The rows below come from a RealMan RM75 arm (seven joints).
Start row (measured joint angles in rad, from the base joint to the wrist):
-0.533, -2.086, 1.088, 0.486, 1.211, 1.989, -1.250
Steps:
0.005, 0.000, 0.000, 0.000, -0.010, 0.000, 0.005
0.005, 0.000, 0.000, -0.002, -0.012, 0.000, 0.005
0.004, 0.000, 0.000, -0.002, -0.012, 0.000, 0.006
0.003, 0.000, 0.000, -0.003, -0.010, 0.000, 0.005
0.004, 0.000, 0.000, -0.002, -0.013, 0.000, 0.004
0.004, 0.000, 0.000, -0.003, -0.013, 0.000, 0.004
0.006, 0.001, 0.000, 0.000, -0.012, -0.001, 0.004
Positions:
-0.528, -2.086, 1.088, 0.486, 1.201, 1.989, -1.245
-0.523, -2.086, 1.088, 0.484, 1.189, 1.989, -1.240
-0.519, -2.086, 1.088, 0.482, 1.177, 1.989, -1.234
-0.516, -2.086, 1.088, 0.479, 1.167, 1.989, -1.229
-0.512, -2.086, 1.088, 0.477, 1.154, 1.989, -1.225
-0.508, -2.086, 1.088, 0.474, 1.141, 1.989, -1.221
-0.502, -2.085, 1.088, 0.474, 1.129, 1.988, -1.217

